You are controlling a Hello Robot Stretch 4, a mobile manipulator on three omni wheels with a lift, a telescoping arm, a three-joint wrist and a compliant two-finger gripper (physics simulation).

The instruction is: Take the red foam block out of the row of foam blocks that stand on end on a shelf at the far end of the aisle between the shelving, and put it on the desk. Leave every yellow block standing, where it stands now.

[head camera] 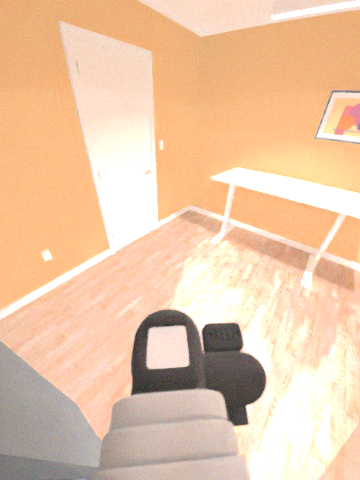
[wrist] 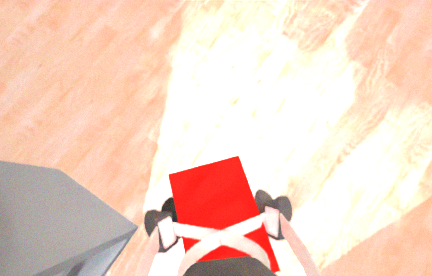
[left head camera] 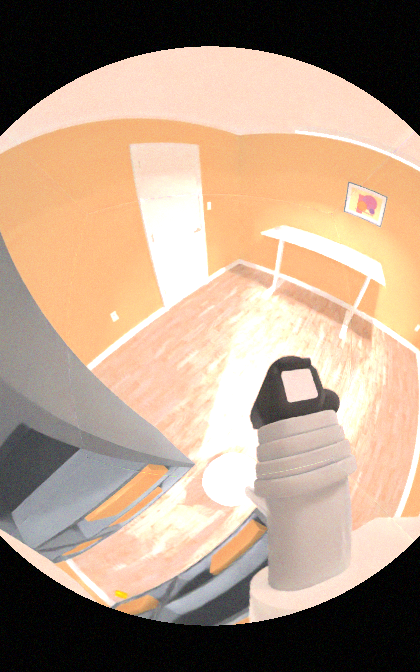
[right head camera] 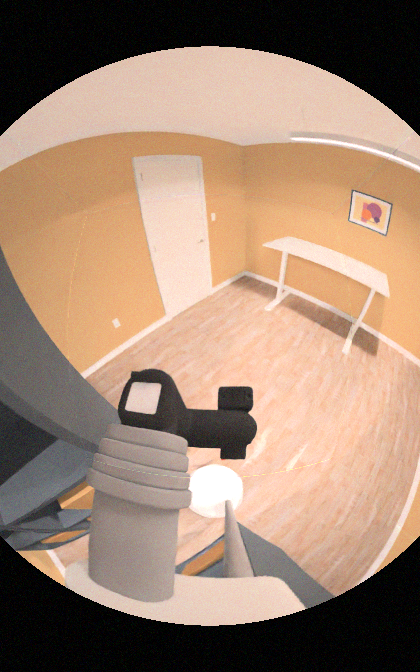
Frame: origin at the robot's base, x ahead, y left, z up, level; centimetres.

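Seen in the pictures: gripper, between the fingertips: (wrist: pixel 218 209).
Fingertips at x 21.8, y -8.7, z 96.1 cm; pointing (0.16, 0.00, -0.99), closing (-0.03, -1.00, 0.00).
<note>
A point is followed by its place in that frame.
The red foam block (wrist: pixel 215 190) {z 100.1, x 23.5, y -8.8 cm} is between the two fingertips of my gripper (wrist: pixel 218 209) {z 96.1, x 21.8, y -8.7 cm}, which is shut on it, above the wooden floor in the wrist view. The head views show the dark wrist but not the fingers or the red block. The white desk (head camera: pixel 300 191) {z 92.2, x 178.5, y -141.9 cm} (left head camera: pixel 325 246) (right head camera: pixel 325 257) stands against the far wall, ahead and to the right, away from the gripper. One small yellow block (left head camera: pixel 121 594) shows near the bottom of the left head view, by the shelving; what it rests on is unclear. The rest of the row does not show.
A grey shelving unit (head camera: pixel 40 410) {z 77.6, x 24.8, y 40.2 cm} (left head camera: pixel 40 350) (right head camera: pixel 30 360) (wrist: pixel 55 215) {z 39.9, x 23.4, y 38.6 cm} is close on the left, its end corner near the arm. More shelving with orange boxes (left head camera: pixel 237 547) (right head camera: pixel 205 560) is low in the head views. A white door (head camera: pixel 125 150) {z 118.9, x 229.9, y 42.5 cm} is in the left wall.
</note>
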